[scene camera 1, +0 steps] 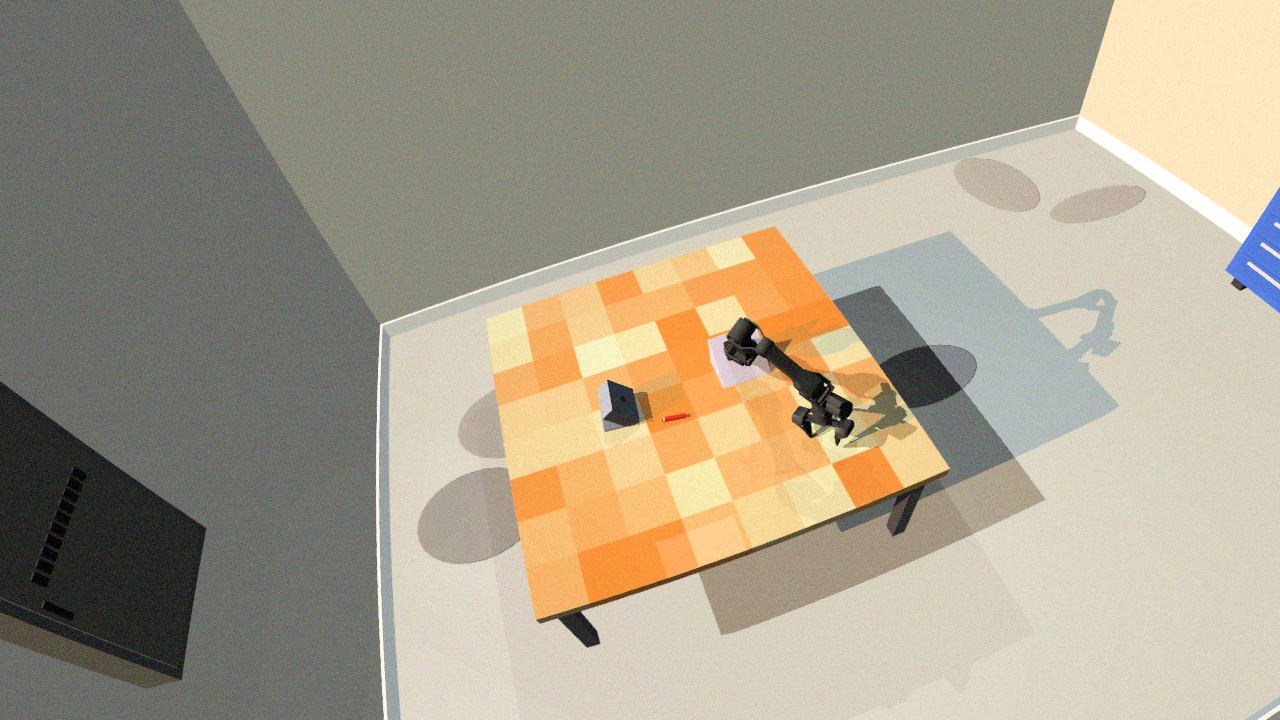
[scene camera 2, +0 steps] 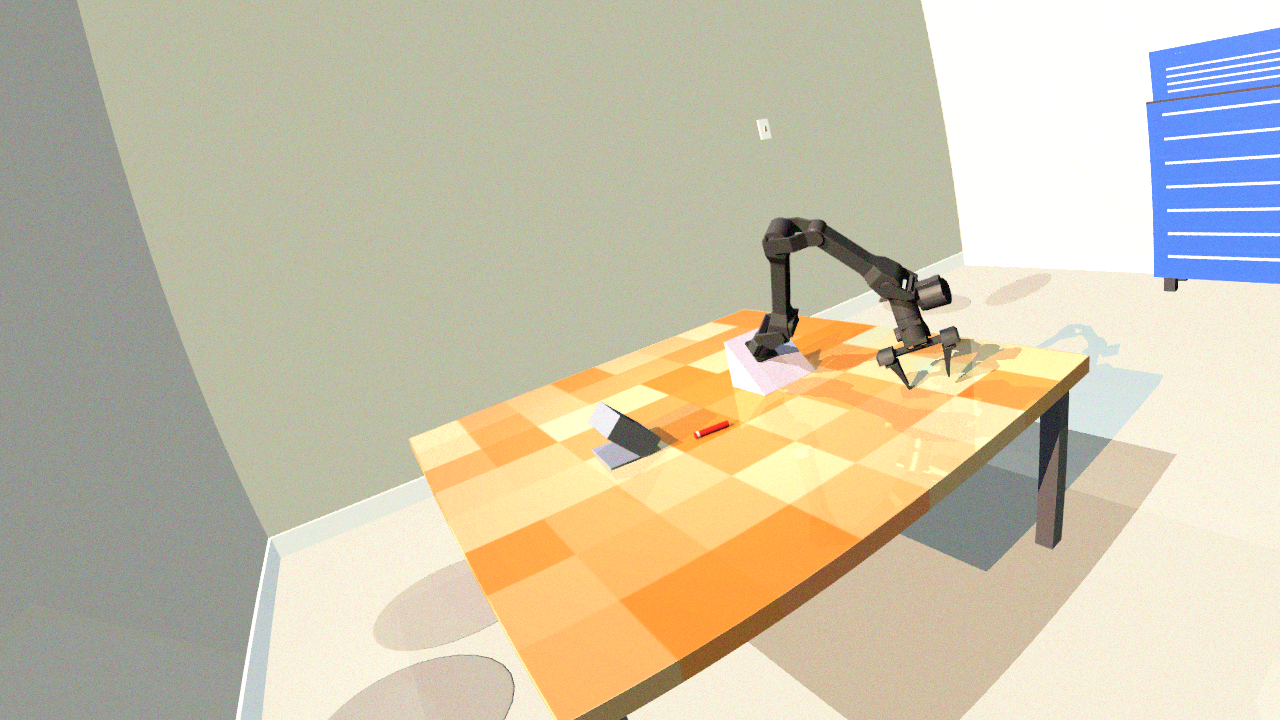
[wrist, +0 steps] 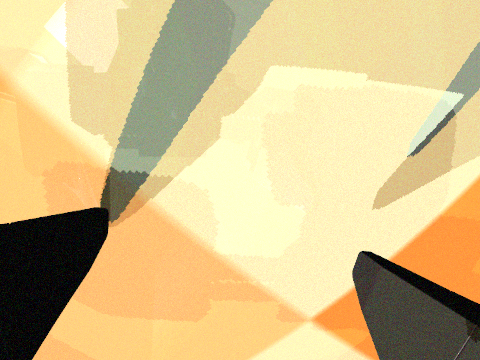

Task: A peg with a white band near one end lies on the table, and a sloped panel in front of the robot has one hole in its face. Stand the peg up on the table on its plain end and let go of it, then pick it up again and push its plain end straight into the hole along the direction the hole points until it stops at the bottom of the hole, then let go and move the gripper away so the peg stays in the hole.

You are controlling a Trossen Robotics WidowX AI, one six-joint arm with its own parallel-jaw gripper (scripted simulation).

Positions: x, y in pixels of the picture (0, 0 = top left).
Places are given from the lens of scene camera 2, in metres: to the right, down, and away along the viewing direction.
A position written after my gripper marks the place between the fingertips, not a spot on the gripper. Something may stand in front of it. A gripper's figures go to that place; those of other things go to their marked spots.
my gripper (scene camera 2: 929, 383): 0.63, 0.05, 1.23
grey sloped panel (scene camera 2: 613, 425): -0.05, 0.13, 1.23
